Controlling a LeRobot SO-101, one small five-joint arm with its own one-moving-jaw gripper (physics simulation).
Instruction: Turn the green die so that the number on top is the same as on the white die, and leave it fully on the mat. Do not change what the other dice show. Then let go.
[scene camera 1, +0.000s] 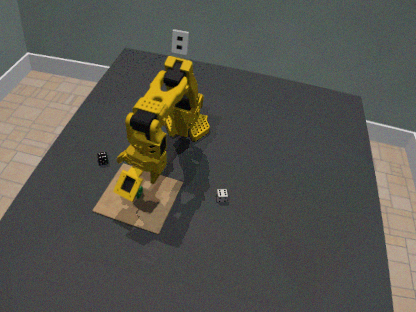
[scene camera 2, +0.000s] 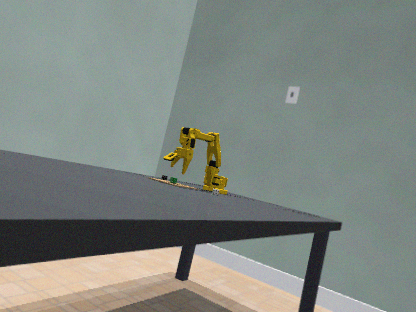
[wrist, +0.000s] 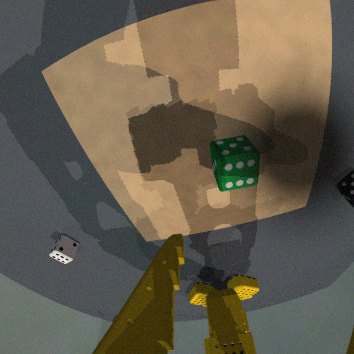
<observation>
I see a green die (wrist: 235, 160) and a tan mat (scene camera 1: 149, 212).
The tan mat also shows in the wrist view (wrist: 144, 101).
</observation>
